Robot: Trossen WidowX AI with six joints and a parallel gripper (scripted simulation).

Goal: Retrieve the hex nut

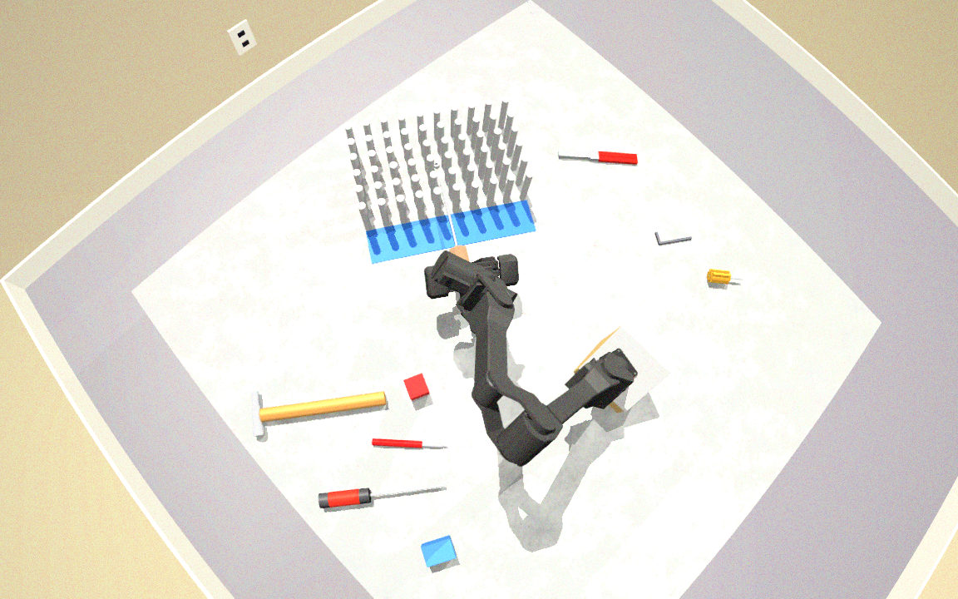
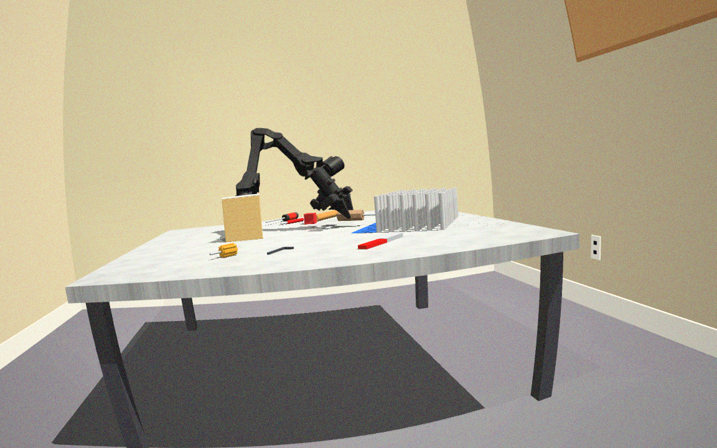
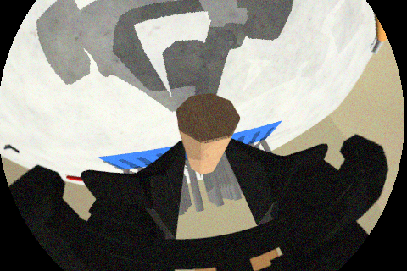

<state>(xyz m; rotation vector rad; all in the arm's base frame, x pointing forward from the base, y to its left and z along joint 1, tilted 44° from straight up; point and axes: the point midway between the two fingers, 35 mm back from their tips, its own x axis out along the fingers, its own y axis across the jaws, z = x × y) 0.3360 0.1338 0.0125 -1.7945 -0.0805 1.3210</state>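
My gripper tip is now 9 cm short of the blue taped strip, 4 cm to the left of it and 3 cm above it. Also, from my gripper tip: red block: 22 cm to the left, 15 cm behind, 1 cm below; hook tool: 9 cm ahead, 4 cm to the right; red-handled tool: 45 cm to the right, 4 cm ahead, 3 cm below.
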